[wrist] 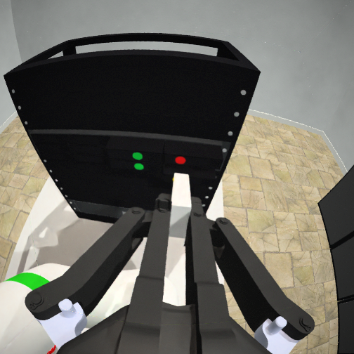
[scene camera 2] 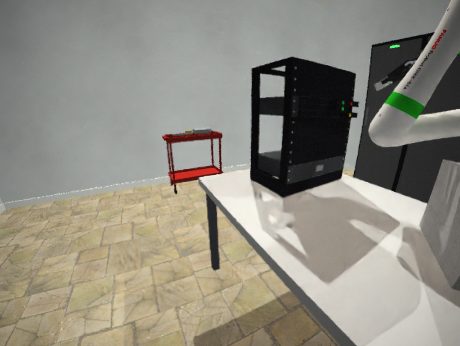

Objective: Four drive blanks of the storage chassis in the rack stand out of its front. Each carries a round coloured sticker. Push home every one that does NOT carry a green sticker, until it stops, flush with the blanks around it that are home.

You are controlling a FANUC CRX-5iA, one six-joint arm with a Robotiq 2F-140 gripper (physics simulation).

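Frame: origin at the arm's base, x back, y right, z up, level; metres.
Where they show: gripper, between the fingertips: (scene camera 2: 375, 87).
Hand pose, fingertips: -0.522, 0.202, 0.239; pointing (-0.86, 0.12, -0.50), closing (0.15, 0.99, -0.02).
Each offset is from my fingertips to the top centre of the thing, as dx, dy, dz. "spot": to the spot under its first point. Level surfaces: height alone.
The storage chassis {spot: -0.182, -0.222, -0.100} (scene camera 2: 315, 106) (wrist: 75, 160) sits in the black rack (scene camera 2: 287, 125). In the wrist view two green stickers, an upper one (wrist: 137, 156) and a lower one (wrist: 139, 166), are left of a red sticker (wrist: 180, 160). A yellow sticker (wrist: 173, 179) is almost hidden behind the fingertips. In the scene view the red-stickered blank {-0.170, +0.048, -0.062} (scene camera 2: 355, 104) and the yellow-stickered blank {spot: -0.106, +0.059, -0.134} (scene camera 2: 354, 115) below it stand out of the front. My gripper (scene camera 2: 378, 86) (wrist: 179, 186) is shut and empty. Its pale tips are in front of the chassis, apart from it in the scene view.
The rack stands on a white table {dz -0.533} (scene camera 2: 370, 305). A grey block (scene camera 2: 442, 220) is at the table's right. Dark cabinets (scene camera 2: 375, 145) (wrist: 345, 270) stand beyond the table. A red cart (scene camera 2: 196, 174) stands by the wall.
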